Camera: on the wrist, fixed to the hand. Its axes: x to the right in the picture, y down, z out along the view.
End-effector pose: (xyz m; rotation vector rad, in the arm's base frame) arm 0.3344 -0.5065 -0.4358 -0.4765 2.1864 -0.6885
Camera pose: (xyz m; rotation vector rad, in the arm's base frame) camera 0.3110 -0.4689 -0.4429 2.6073 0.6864 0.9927
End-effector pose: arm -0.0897 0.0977 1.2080 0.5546 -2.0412 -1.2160
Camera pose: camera -0.0699 0.1003 1.2482 -1.6317 -0.3753 0.9086
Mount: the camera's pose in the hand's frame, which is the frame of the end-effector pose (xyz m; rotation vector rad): -0.0014 0.0364 -0.0262 -0.0527 -0.4900 -3.0915
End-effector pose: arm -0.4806 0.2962 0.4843 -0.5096 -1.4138 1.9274
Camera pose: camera -0.4730 0.3064 0.4413 1.4703 -0.5974 -0.7098
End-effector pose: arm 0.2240 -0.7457 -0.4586 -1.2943 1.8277 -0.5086
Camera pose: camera 0.1820 -0.7336 -0.4688 2.2513 1.6759 0.9305
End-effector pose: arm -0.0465 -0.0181 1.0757 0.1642 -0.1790 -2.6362
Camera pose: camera -0.0245 -0.0517 1.0557 0.1827 -0.0750 0.5215
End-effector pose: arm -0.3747 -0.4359 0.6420 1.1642 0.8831 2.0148
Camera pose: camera -0.4046 -0.4638 0.6605 -0.4576 0.8016 -0.8010
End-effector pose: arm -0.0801 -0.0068 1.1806 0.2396 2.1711 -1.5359
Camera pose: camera -0.0715 0.0307 1.1575 2.1792 -0.1585 0.5850
